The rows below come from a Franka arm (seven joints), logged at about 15 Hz.
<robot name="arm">
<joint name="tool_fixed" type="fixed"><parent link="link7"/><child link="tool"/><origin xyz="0 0 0.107" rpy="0 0 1.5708"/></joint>
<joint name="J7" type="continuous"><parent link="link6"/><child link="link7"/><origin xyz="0 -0.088 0" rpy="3.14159 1.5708 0"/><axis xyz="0 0 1"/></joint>
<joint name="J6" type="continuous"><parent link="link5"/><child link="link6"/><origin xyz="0 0 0" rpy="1.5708 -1.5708 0"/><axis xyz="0 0 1"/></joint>
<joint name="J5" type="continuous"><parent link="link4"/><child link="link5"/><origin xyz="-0.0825 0.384 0" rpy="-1.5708 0 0"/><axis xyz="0 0 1"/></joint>
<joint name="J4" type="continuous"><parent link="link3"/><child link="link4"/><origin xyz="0 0.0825 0" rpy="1.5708 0 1.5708"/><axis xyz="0 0 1"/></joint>
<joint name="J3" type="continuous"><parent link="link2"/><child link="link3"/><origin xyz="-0.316 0 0" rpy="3.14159 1.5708 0"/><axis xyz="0 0 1"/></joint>
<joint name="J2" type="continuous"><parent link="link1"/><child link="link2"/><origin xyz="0 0 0" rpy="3.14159 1.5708 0"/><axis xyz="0 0 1"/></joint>
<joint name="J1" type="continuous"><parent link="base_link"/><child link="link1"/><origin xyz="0 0 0.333" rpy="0 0 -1.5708"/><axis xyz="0 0 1"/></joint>
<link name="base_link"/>
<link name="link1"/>
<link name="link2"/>
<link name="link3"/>
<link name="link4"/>
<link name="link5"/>
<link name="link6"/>
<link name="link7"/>
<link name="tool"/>
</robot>
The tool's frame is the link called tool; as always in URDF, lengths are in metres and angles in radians. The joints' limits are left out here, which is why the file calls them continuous.
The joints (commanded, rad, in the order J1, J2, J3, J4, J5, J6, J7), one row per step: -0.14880 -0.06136 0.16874 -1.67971 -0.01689 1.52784 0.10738; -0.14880 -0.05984 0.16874 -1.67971 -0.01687 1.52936 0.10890; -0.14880 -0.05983 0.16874 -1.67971 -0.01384 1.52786 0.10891; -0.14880 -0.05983 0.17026 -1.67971 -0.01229 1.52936 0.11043; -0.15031 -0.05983 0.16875 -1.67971 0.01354 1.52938 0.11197; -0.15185 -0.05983 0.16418 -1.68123 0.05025 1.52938 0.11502; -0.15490 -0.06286 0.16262 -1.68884 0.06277 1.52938 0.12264; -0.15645 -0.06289 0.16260 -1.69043 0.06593 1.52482 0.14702; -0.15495 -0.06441 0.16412 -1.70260 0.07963 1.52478 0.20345; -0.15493 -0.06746 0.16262 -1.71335 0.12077 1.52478 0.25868; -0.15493 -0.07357 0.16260 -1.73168 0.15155 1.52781 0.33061
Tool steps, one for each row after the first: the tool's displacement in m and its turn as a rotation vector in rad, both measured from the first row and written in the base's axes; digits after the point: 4 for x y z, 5 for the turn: 0.0006 -0.0001 -0.0007 0.00014 -0.00006 -0.00147; 0.0004 0.0003 -0.0008 0.00313 0.00151 -0.00167; 0.0006 0.0013 -0.0007 0.00448 0.00002 -0.00171; 0.0005 0.0025 -0.0007 0.03023 0.00047 -0.00755; 0.0005 0.0033 -0.0013 0.06685 0.00252 -0.01858; -0.0007 0.0023 -0.0032 0.07815 0.00725 -0.03167; -0.0013 0.0018 -0.0043 0.07880 0.01369 -0.05768; -0.0024 0.0049 -0.0090 0.08586 0.02605 -0.11213; -0.0038 0.0087 -0.0120 0.11994 0.03831 -0.17142; -0.0062 0.0122 -0.0167 0.14031 0.05397 -0.24601
